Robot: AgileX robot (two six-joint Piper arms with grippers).
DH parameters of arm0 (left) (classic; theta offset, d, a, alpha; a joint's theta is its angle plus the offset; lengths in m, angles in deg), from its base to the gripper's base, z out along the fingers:
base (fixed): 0 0 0 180
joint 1: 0 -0.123 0 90
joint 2: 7.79 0 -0.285 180
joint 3: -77.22 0 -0.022 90
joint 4: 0 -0.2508 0 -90
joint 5: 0 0 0.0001 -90
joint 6: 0 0.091 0 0
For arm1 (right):
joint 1: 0 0.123 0 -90
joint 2: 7.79 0 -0.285 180
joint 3: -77.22 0 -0.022 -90
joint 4: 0 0.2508 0 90
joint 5: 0 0 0.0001 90
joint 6: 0 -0.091 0 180
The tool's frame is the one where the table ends.
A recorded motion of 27 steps. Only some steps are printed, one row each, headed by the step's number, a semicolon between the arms.
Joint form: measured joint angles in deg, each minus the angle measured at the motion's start. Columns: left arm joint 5, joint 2, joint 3, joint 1, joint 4, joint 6; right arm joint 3, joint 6, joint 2, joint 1, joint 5, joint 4.
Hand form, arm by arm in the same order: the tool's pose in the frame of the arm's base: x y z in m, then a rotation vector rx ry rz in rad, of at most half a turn. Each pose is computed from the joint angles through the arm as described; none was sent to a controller.
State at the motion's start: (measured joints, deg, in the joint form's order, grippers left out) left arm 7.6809 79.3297 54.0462 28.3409 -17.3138 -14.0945; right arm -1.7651 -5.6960 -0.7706 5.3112 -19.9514 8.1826
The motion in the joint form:
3: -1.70 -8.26 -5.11 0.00 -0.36 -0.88; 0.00 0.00 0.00 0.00 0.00 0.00
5: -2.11 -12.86 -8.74 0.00 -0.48 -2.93; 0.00 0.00 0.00 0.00 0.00 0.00
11: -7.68 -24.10 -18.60 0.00 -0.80 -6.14; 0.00 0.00 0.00 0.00 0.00 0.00
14: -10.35 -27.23 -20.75 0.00 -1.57 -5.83; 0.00 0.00 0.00 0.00 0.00 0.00
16: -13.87 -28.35 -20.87 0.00 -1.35 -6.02; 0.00 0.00 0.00 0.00 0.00 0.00
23: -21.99 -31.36 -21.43 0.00 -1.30 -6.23; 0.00 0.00 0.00 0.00 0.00 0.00
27: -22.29 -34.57 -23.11 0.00 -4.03 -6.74; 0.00 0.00 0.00 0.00 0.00 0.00
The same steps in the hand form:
3: 0.2453 -0.1355 0.3316 0.4982 1.7129 -0.3524; 0.0526 0.0093 0.1725 0.0967 1.8519 0.2725
5: 0.2267 -0.1253 0.3313 0.4661 1.7133 -0.3761; 0.0526 0.0093 0.1725 0.0967 1.8519 0.2725
11: 0.1820 -0.0981 0.3109 0.4185 1.7971 -0.3733; 0.0526 0.0093 0.1725 0.0967 1.8519 0.2725
14: 0.1706 -0.0904 0.3053 0.4307 1.8196 -0.3417; 0.0526 0.0093 0.1725 0.0967 1.8519 0.2725
16: 0.1668 -0.0864 0.3033 0.4193 1.8629 -0.3215; 0.0526 0.0093 0.1725 0.0967 1.8519 0.2725
23: 0.1558 -0.0759 0.2982 0.4007 1.9567 -0.2663; 0.0526 0.0093 0.1725 0.0967 1.8519 0.2725
27: 0.1462 -0.0693 0.2977 0.4211 1.9233 -0.2356; 0.0526 0.0093 0.1725 0.0967 1.8519 0.2725

